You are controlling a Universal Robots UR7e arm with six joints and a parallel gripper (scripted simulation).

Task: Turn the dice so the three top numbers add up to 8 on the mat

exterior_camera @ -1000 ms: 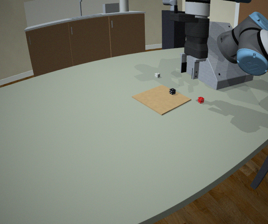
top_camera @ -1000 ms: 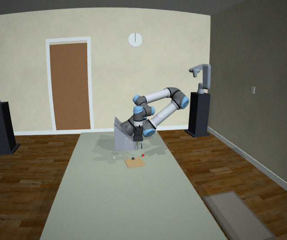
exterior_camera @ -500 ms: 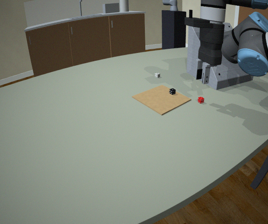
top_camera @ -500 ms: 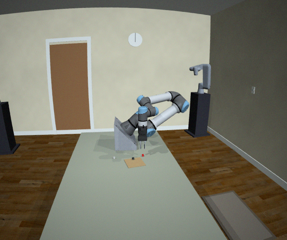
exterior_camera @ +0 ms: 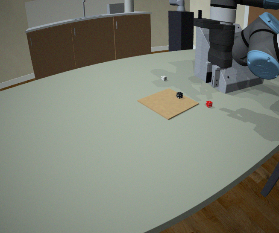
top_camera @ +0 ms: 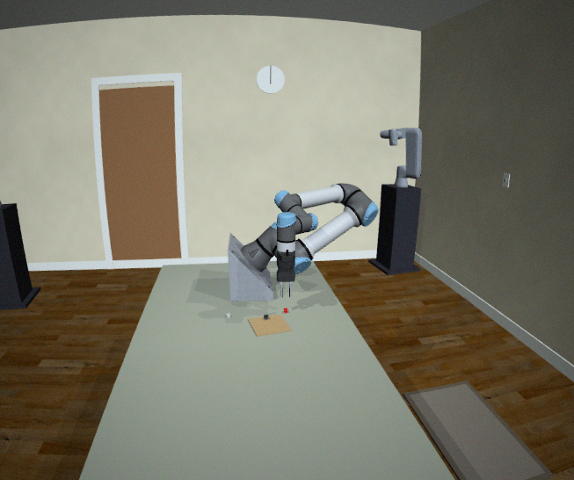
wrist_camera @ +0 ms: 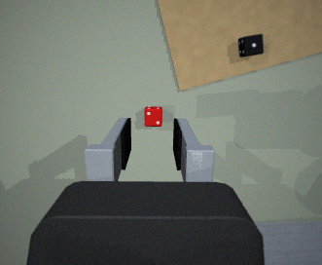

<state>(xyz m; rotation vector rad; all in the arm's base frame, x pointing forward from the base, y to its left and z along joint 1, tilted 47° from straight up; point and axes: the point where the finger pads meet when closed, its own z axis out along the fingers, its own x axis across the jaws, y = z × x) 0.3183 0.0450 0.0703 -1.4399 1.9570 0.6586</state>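
Now: the red die 90 mm below my hand. Also, from my hand: tan mat 90 mm ahead, 90 mm to the right, 90 mm below; white die 20 mm behind, 240 mm to the right, 90 mm below.
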